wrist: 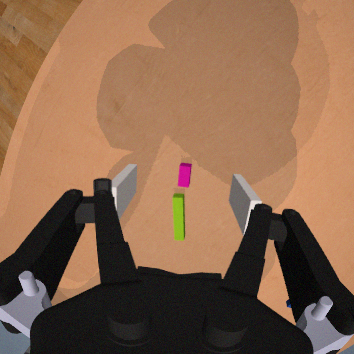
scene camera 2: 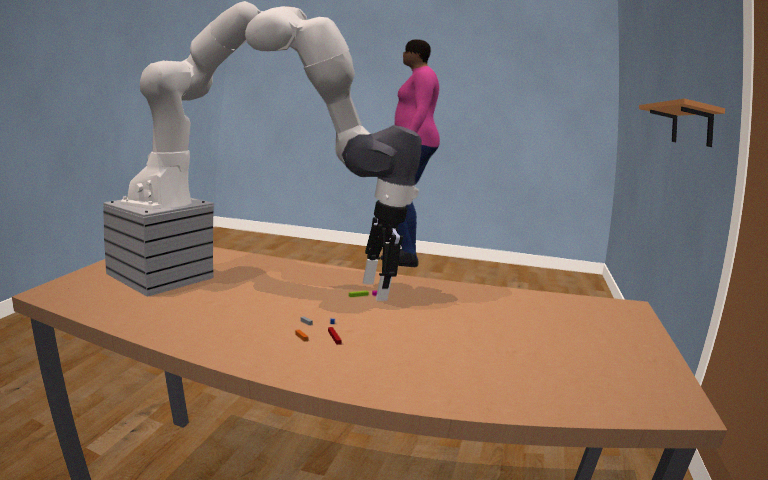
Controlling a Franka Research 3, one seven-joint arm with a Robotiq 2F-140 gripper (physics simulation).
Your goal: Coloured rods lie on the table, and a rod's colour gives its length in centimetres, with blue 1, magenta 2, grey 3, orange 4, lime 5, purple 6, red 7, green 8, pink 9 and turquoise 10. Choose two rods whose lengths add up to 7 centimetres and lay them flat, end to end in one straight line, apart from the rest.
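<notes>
A lime rod point(scene camera 2: 358, 293) point(wrist: 179, 217) lies flat on the table. A short magenta rod point(scene camera 2: 374, 293) point(wrist: 185, 175) lies flat just past its end, with a small gap between them; in the wrist view it is slightly turned and set a little to the right of the lime rod's line. My gripper point(scene camera 2: 376, 284) point(wrist: 183, 182) is open and empty above these two rods, its pads wide apart on either side of them. A grey rod point(scene camera 2: 306, 320), an orange rod point(scene camera 2: 301, 335), a blue rod point(scene camera 2: 332, 320) and a red rod point(scene camera 2: 334, 335) lie apart from that pair, nearer the table's front edge.
The wooden table point(scene camera 2: 509, 367) carries the arm's grey base block point(scene camera 2: 178, 249) at its left end. A person in a pink top point(scene camera 2: 419, 101) stands behind the table. A wall shelf point(scene camera 2: 682, 106) hangs at the right. The arm's shadow falls around the lime and magenta rods.
</notes>
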